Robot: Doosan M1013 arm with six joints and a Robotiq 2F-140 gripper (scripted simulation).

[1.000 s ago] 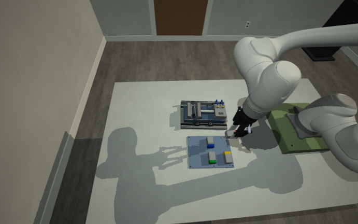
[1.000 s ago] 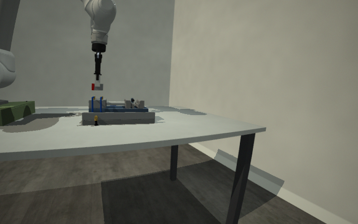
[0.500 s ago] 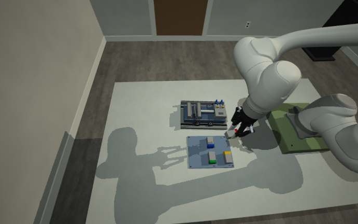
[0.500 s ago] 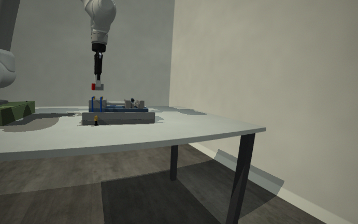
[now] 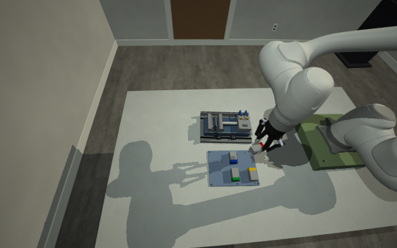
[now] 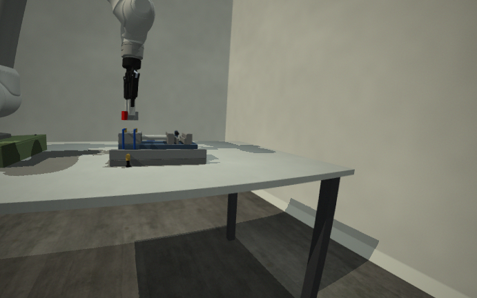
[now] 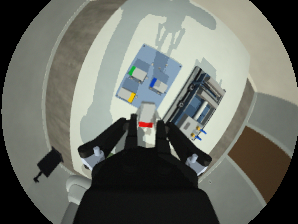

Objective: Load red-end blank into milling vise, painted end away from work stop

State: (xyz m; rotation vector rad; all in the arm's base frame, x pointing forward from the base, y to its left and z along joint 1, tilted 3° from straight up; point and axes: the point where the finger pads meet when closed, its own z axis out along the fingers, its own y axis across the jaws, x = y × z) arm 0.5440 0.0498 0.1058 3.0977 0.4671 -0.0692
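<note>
Right now my hand is 3 cm above the red-ended blank. Also, from my hand: yellow-ended blank: 1 cm ahead, 9 cm to the left, 16 cm below; blue-ended blank: 9 cm ahead, 1 cm to the right, 16 cm below; green-ended blank: 10 cm ahead, 8 cm to the left, 16 cm below.
</note>
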